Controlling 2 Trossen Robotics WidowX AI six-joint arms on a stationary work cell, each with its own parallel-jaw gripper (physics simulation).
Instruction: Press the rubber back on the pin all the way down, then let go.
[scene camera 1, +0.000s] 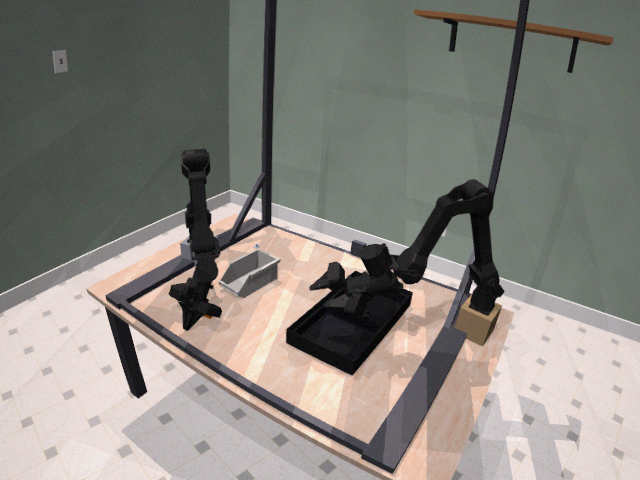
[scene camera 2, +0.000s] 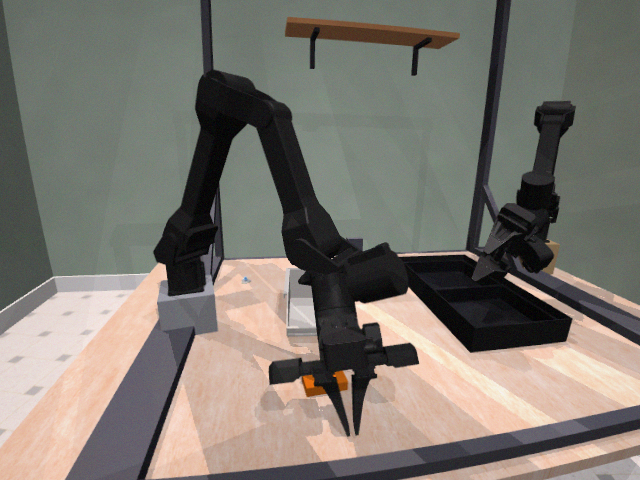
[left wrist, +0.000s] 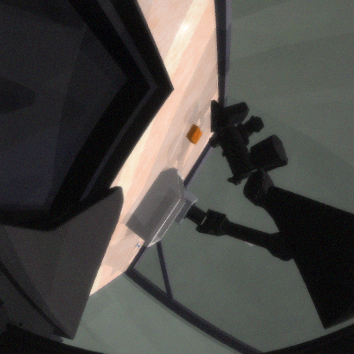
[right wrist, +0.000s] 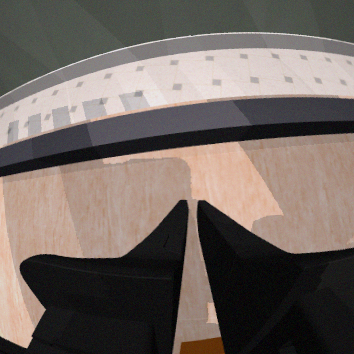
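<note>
An orange block lies flat on the wooden table near its front edge; its top edge shows at the bottom of the right wrist view. My right gripper points straight down just in front of the block, fingertips at the table top. Its fingers stand almost together, and I see only bare table in the thin gap. My left gripper is open and empty, hovering over the far end of the black tray. No pin is plain to see.
An open grey bin stands behind the right gripper. A tiny blue thing lies beyond it. A dark frame rail runs along the table's edge, close in front of the right fingers.
</note>
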